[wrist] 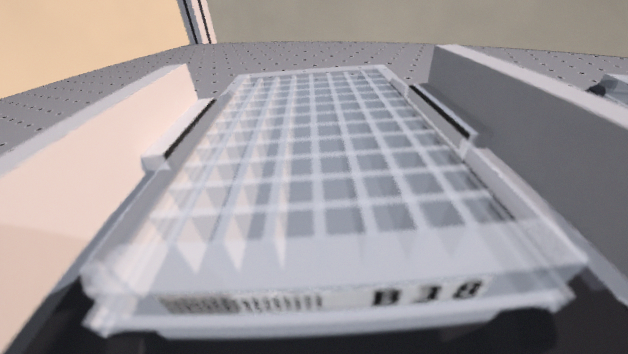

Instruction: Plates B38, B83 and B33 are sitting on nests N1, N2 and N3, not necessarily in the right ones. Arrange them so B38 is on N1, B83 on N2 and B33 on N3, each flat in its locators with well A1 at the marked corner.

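Places are measured from the arm's base along level axes (x ahead, y left, z up), in millimetres.
Pixels of known places: gripper, fingertip midpoint: (311,77).
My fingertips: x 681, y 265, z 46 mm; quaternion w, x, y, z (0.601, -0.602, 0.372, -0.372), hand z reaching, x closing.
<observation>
For each thing: its top centre in the pictures, then the offset to it from my fingertips. "*": a spot on its surface instead. Level surfaces: height alone.
- clear well plate labelled B38, middle of its top: (313,112) 21 mm back, 11 mm right, 5 mm down
- dark nest-like base, surface spot: (602,305) * 53 mm back, 88 mm right, 22 mm down
- grey perforated table top, its level: 33 mm down
- clear object, surface spot: (617,89) * 70 mm ahead, 135 mm right, 11 mm down
- light upright post, surface spot: (202,22) * 336 mm ahead, 420 mm left, 6 mm up
A clear well plate labelled B38 (345,187) fills the middle of the wrist view, with its barcode and label on the near short side. My gripper (311,77) is shut on it, with a dark-edged pad against each long side. The plate looks level. A dark nest-like base (602,305) shows under its near end, with dark rounded pieces close to the near edge. Whether the plate rests on the base, and which nest this is, I cannot tell. The marked corner, well A1 and the labels B83 and B33 do not show.
A grey perforated table top (300,52) stretches behind the plate. Part of a clear object (617,89) with a dark piece beside it shows at the right edge. A light upright post (202,22) stands at the back left. The broad finger plates hide the areas beside the plate.
</observation>
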